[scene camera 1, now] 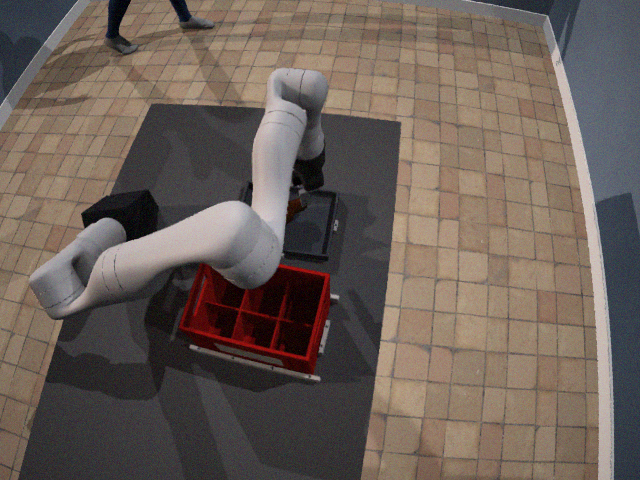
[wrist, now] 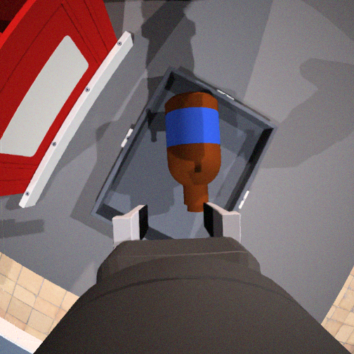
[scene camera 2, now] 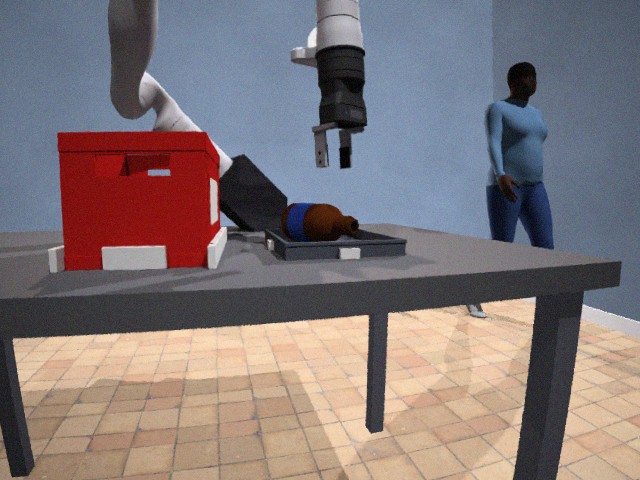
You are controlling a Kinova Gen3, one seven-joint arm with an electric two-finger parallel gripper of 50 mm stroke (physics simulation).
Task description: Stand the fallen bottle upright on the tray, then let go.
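Places are measured from the arm's base along level axes (x ahead, y left, z up), in metres.
Where they show: gripper, fingertip midpoint: [scene camera 1: 301,194] [scene camera 2: 334,167]; arm's base at its link origin: [scene camera 1: 109,235] [scene camera 2: 220,173].
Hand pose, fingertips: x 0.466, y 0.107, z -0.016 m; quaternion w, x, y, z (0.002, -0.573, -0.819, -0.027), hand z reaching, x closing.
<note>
Each offset is from my fingertips to the top centre of the thing.
A brown bottle {dx -0.070, dy +0.009, dz -0.060 m} [scene camera 1: 295,208] [scene camera 2: 324,222] [wrist: 194,159] with a blue label lies on its side in the dark grey tray {dx -0.050, dy +0.007, dz -0.114 m} [scene camera 1: 333,211] [scene camera 2: 310,251] [wrist: 113,178]. In scene camera 2 its neck points right; in the wrist view its neck points down towards the fingers. In scene camera 1 the arm hides much of it. My gripper [scene camera 2: 333,164] [wrist: 175,215] is open and empty, pointing down. It hangs above the bottle's neck end, clear of it in scene camera 2. In the wrist view the neck's mouth shows between the fingertips, nearer the right one.
A red crate {dx -0.092, dy -0.276, dz +0.036 m} [scene camera 1: 321,330] [scene camera 2: 134,206] [wrist: 95,30] with compartments stands beside the tray, with white strips [scene camera 1: 248,363] [scene camera 2: 217,248] [wrist: 70,120] at its base. A black block [scene camera 1: 129,206] [scene camera 2: 253,193] stands at the arm's base. A person [scene camera 1: 119,31] [scene camera 2: 519,139] stands beyond the table [scene camera 2: 465,279].
</note>
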